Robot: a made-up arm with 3 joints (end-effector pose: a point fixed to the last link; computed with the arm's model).
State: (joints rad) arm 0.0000 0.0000 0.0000
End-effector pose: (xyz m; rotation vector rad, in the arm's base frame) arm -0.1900 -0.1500 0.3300 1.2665 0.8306 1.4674
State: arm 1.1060 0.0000 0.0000
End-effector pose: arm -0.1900 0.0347 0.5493 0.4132 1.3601 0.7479
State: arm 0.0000 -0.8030 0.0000
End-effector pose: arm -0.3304 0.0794 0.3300 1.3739 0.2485 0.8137
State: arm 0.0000 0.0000 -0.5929
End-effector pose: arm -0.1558 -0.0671 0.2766 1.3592 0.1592 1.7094
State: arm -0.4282 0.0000 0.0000
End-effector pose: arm -0.1900 -0.1422 0.2143 1.5774 0.5285 1.7025
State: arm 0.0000 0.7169 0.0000
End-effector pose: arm 0.0432 -0.2125 0.3300 1.0044 1.3721 2.0143
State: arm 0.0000 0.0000 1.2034
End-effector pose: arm -0.1501 -0.2018 0.5214 0.8201 1.9720 0.6864
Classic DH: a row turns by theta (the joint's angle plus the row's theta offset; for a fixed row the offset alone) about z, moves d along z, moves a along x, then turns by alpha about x. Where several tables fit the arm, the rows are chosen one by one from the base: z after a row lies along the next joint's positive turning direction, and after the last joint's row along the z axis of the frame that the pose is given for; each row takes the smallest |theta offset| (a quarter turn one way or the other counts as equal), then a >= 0, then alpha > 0; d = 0 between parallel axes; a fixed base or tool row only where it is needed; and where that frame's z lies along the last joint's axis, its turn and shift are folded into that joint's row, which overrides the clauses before.
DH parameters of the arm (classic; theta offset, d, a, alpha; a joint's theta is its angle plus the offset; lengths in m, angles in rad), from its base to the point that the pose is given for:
base (fixed): 1.5708 0.29 0.12 -1.5708
joint 1: 0 -0.01 0.01 1.5708
joint 2: -0.5854 0.158 -0.208 -1.2581
joint 3: 0.7601 -0.2295 -0.0186 2.4266
tool (fixed): 1.0429 -0.271 0 0

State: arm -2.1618 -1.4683 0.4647
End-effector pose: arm -0.3327 -0.0701 0.3766 -2.5257 -0.0157 -0.2580
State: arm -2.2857 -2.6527 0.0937
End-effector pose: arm 0.0520 -0.1569 0.5287 -2.3703 -0.3992 1.4495
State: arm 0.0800 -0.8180 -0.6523
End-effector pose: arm -0.2372 0.1175 0.2743 1.0918 -0.3719 1.0394
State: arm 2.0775 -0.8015 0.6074
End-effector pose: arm -0.3659 0.2748 0.2938 -0.4473 0.8189 -0.4282
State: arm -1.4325 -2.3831 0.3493
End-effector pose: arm -0.0590 0.0822 0.6779 2.7452 -0.0812 -1.1127
